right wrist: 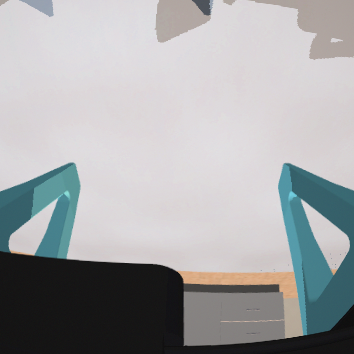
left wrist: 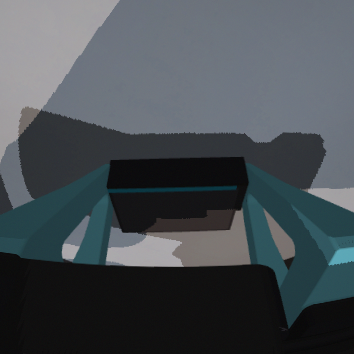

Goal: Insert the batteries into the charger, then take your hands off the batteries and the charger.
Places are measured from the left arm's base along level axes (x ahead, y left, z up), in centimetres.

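Pixels of known places: left gripper, fingertip midpoint: (left wrist: 177,174); right gripper, fingertip midpoint: (right wrist: 178,173).
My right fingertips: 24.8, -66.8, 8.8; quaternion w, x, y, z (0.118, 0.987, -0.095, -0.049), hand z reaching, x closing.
Behind a point stands the place of what it marks, as x, y, z.
A black box (left wrist: 175,206) @[10.3, -36.4, 1.4] with a thin teal stripe along its long edge shows in the middle of the left wrist view. I cannot tell whether it is the charger or a battery. My left gripper (left wrist: 177,174) @[9.6, -36.7, 0.3] is shut on it, with one teal fingertip against each short end. My right gripper (right wrist: 178,173) @[24.8, -66.8, 8.8] is wide open and empty, above a pale surface. No charger or battery shows in the right wrist view.
Dark shadows lie on the table (left wrist: 210,80) @[4.9, -38.1, 0.0] around the black box. In the right wrist view the pale table (right wrist: 180,110) @[23.7, -69.9, 0.0] has brownish and bluish patches along the top. Beyond its edge stands a grey drawer cabinet (right wrist: 252,316) by an orange-brown strip.
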